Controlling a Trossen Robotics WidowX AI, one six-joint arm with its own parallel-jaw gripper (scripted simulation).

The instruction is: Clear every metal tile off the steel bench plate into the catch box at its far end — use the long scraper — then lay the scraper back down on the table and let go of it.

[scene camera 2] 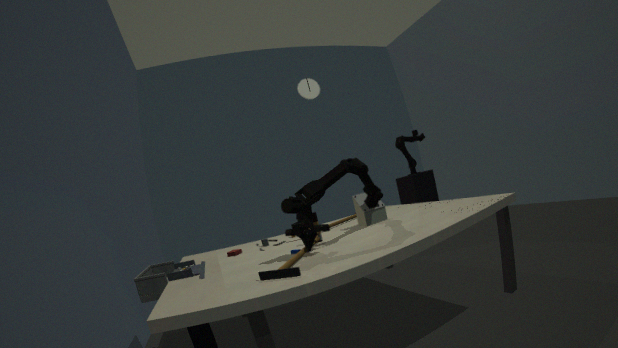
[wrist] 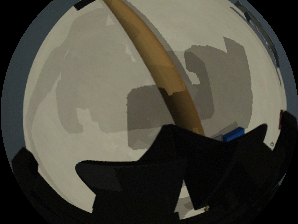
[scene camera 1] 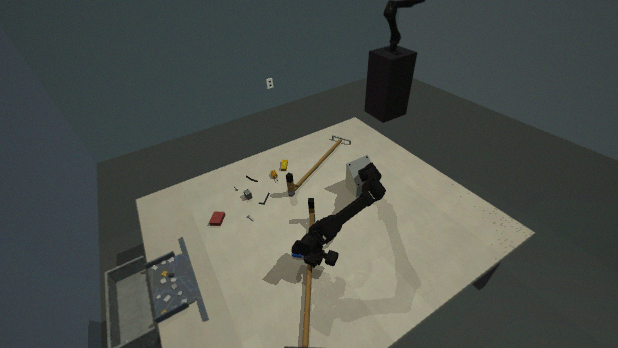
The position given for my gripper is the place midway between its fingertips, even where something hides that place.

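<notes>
Scene camera 2 shows my gripper (scene camera 2: 309, 251); the wrist view also shows the gripper (wrist: 167, 129).
</notes>
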